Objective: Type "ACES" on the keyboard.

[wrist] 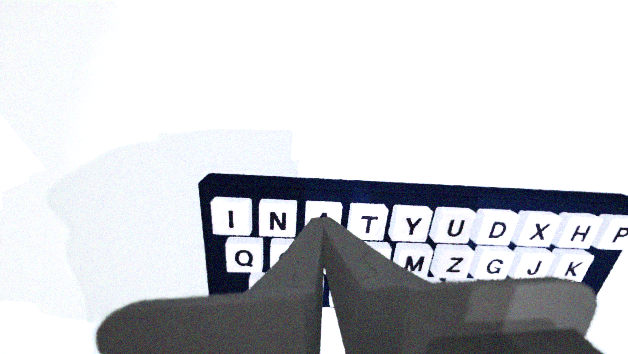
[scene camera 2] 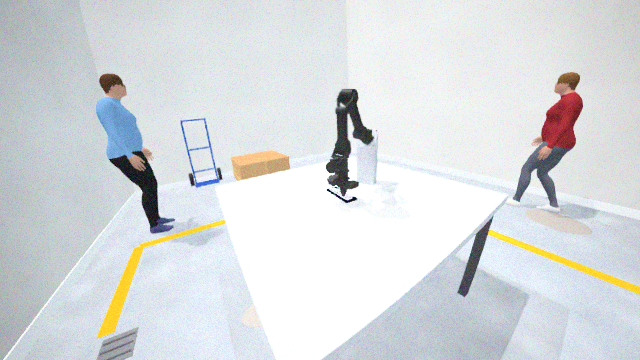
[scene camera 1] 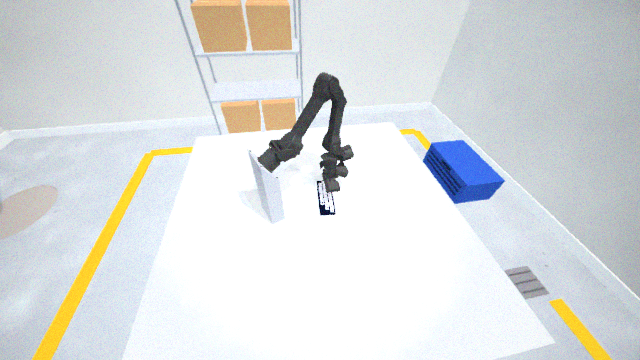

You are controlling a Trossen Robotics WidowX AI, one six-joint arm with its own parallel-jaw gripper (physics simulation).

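Frame: origin at the arm's base, x ahead, y left, z up, level; centimetres.
Seen in the pictures: gripper, fingertip midpoint: (wrist: 320,226) (scene camera 2: 343,196); arm's base, link origin: (scene camera 2: 367,138) (scene camera 1: 264,165).
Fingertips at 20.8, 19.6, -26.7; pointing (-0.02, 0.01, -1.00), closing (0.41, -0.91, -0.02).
Note:
Offsets run from my fingertips to a thing's top centre, as dx, dy, dz. Level surfaces: height alone.
The keyboard @(+0.0, -5.3, +0.2) (scene camera 1: 327,214) (scene camera 2: 352,201) (wrist: 400,189) is a dark navy slab with white lettered keys, lying on the white table. In the wrist view its top row reads I, N, A, T, Y, U, D, X, H, P. My gripper (wrist: 320,226) is shut and empty, pointing down. Its fingertips appear over the A key @(+0.3, +0.0, +0.0) (wrist: 310,210), covering most of its letter; whether they touch it I cannot tell. The fingers hide much of the second and third rows. The second row shows Q @(-2.7, +2.6, +0.2) (wrist: 244,258), a partly hidden key, then M, Z, G, J, K. The C, E and S keys cannot be read.
A pale upright panel (scene camera 1: 270,192) (scene camera 2: 367,162) stands on the table @(dz -1.6) (scene camera 1: 320,300) (scene camera 2: 320,260) by the arm's base. A blue box (scene camera 1: 465,170) is on the floor beside the table. Two people (scene camera 2: 120,130) (scene camera 2: 564,122) stand beyond it. A shelf unit (scene camera 1: 250,52) is behind.

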